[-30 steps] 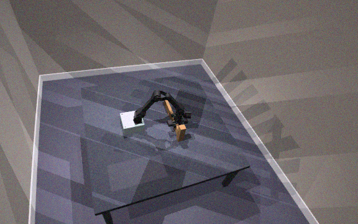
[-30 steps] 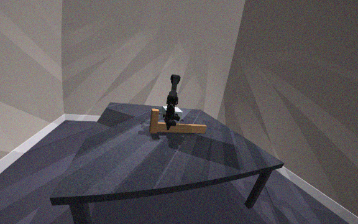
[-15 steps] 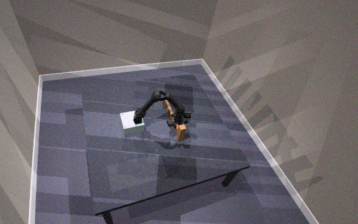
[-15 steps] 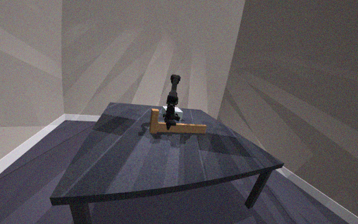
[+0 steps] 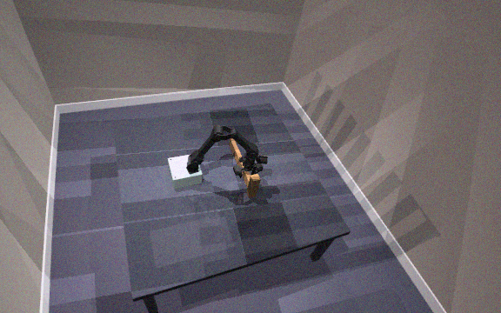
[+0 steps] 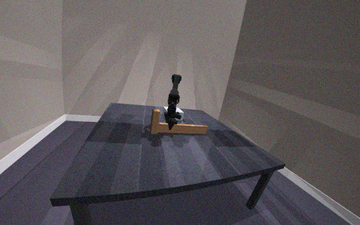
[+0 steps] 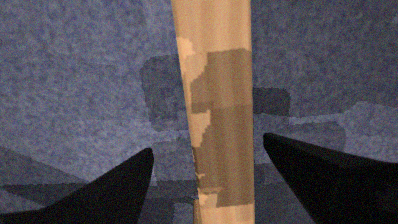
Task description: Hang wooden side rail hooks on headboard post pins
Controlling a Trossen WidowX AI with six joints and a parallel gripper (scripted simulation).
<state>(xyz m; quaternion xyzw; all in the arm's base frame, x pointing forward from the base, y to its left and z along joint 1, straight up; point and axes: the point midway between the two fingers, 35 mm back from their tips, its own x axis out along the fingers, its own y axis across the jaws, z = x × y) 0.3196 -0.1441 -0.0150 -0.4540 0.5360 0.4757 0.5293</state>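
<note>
Now: gripper tip 1 cm past the headboard post, 11 cm to the left of it and 4 cm below it.
</note>
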